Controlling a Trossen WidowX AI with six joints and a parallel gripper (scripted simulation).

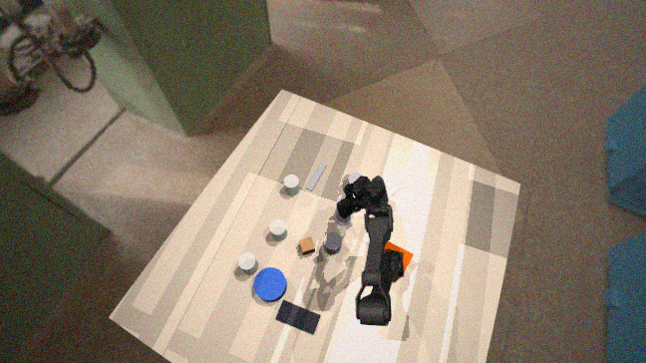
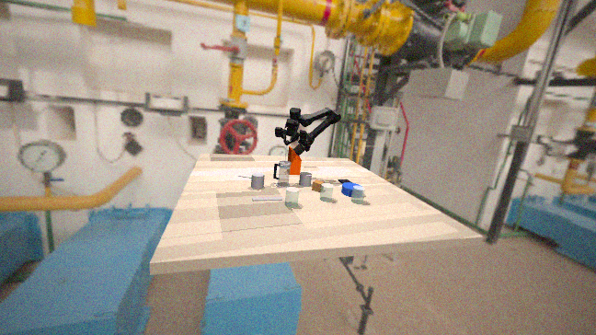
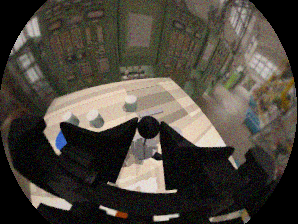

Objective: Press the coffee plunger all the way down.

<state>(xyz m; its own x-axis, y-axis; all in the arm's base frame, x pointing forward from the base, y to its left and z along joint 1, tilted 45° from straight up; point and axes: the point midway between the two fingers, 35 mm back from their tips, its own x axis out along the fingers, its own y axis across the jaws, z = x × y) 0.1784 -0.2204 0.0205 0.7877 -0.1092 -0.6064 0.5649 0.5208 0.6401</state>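
The coffee press lies 2 cm behind my gripper tip and 13 cm below it. Also, from my gripper tip: brown block (9 cm ahead, 18 cm to the left, 23 cm below); dark flat slab (3 cm ahead, 44 cm to the left, 26 cm below); blue disc (17 cm ahead, 37 cm to the left, 24 cm below).
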